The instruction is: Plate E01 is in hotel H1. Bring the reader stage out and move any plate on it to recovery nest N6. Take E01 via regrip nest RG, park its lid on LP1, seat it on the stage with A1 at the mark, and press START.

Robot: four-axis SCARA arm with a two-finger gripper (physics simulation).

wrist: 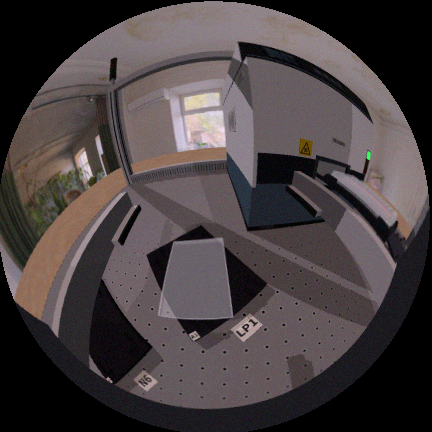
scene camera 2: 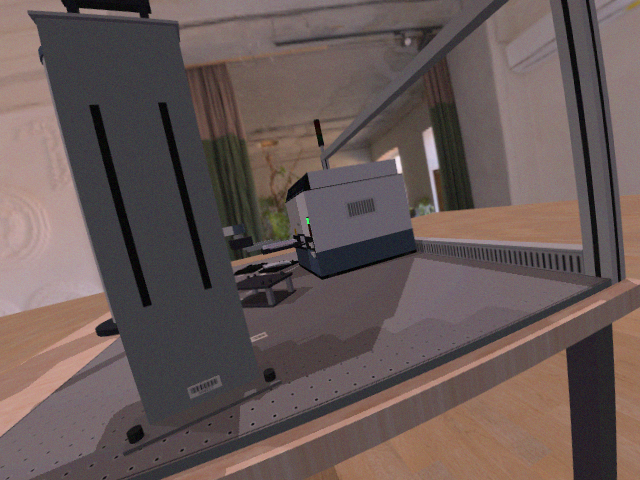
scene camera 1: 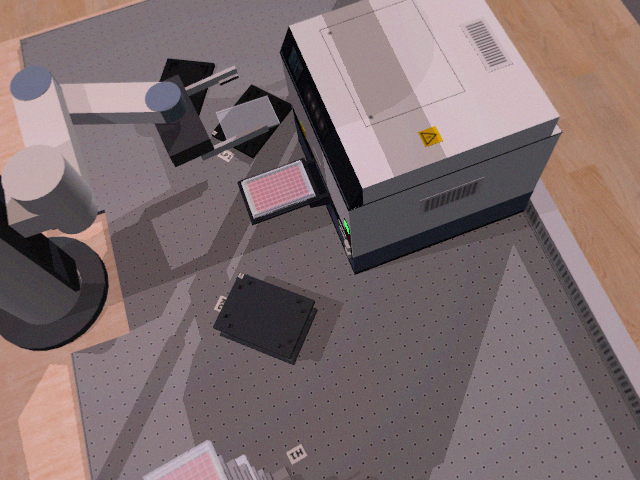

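Where they show: gripper, between the fingertips: [wrist: 214,184] [scene camera 2: 276,241] [scene camera 1: 251,97]; arm's base, origin of its link: [scene camera 1: 51,293].
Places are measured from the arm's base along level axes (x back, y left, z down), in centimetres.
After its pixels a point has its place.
Note:
My gripper [scene camera 1: 255,100] @[x -54.0, y 21.5, z -14.3 cm] [wrist: 214,184] @[x -54.0, y 21.5, z -14.3 cm] is open and empty, its fingers spread above and around lid park LP1 [scene camera 1: 281,106] @[x -60.2, y 25.8, z -2.3 cm] [wrist: 247,282] @[x -50.5, y 18.0, z -2.3 cm]. A clear lid [scene camera 1: 248,117] @[x -52.1, y 24.9, z -3.5 cm] [wrist: 197,280] @[x -50.6, y 24.4, z -3.7 cm] is on LP1, turned relative to the black base. The reader stage [scene camera 1: 246,205] @[x -46.0, y -2.6, z -13.7 cm] is out, and a plate with pink wells [scene camera 1: 279,188] @[x -53.2, y -1.7, z -14.5 cm] [wrist: 367,195] @[x -51.3, y 2.3, z -15.0 cm] sits on it; its label is unreadable. Black nest N6 [scene camera 1: 188,69] @[x -42.1, y 44.7, z -2.5 cm] [wrist: 117,335] @[x -40.1, y 35.4, z -2.5 cm] shows no plate on its visible part. Regrip nest RG [scene camera 1: 266,317] @[x -42.8, y -23.5, z -7.2 cm] [scene camera 2: 263,280] @[x -43.8, y -24.4, z -7.2 cm] is bare. Pink plates [scene camera 1: 186,467] @[x -31.4, y -50.4, z -44.2 cm] show beside the H1 label [scene camera 1: 296,454] @[x -40.2, y -48.4, z -1.3 cm]; E01 cannot be identified.
The white reader [scene camera 1: 423,77] @[x -81.2, y -3.0, z -36.3 cm] [scene camera 2: 361,217] @[x -80.4, y -18.5, z -18.4 cm] [wrist: 300,100] @[x -61.5, y 8.6, z -24.8 cm] stands right beside LP1 and the stage, with a green light [scene camera 1: 346,226] @[x -62.0, y -17.3, z -21.4 cm] [scene camera 2: 308,221] @[x -62.1, y -17.6, z -20.9 cm] [wrist: 368,155] @[x -61.9, y -17.5, z -21.2 cm] on its front. A tall grey tower [scene camera 2: 155,206] @[x -33.3, y -64.5, z -27.5 cm] stands in the foreground of scene camera 2. A frame post [scene camera 2: 589,155] @[x -100.3, y -70.9, z -22.8 cm] rises at the table corner.

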